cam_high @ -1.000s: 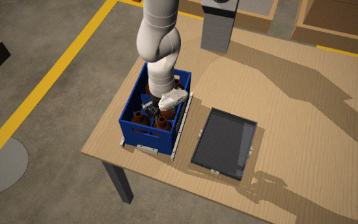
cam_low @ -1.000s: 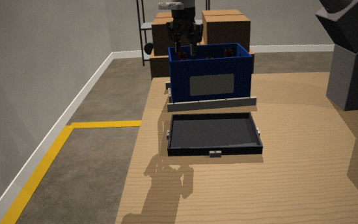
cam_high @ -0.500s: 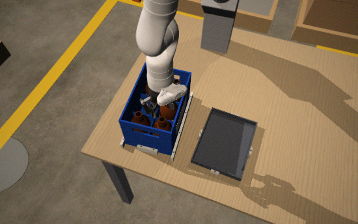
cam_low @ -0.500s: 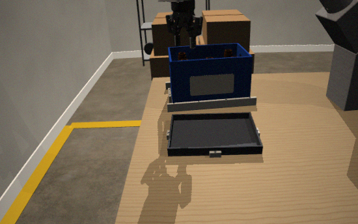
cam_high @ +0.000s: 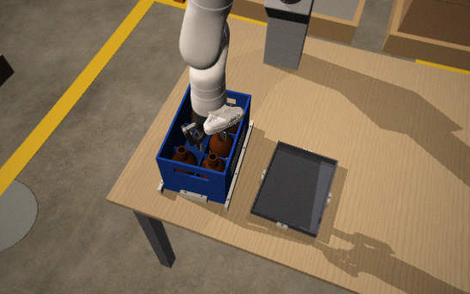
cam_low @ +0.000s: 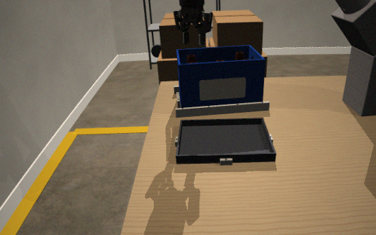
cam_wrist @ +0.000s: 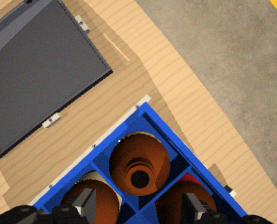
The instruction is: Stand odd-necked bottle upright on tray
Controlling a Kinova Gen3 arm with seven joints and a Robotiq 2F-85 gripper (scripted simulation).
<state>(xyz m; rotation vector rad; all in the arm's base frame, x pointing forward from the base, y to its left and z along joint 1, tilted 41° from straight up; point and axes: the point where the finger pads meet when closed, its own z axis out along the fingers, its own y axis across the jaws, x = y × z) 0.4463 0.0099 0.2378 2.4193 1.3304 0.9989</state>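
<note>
Right now my hand is 70 mm past the blue crate, 60 mm to the left of it and 150 mm above it. Round my hand: dark grey tray (120 mm behind, 210 mm to the left, 220 mm below).
</note>
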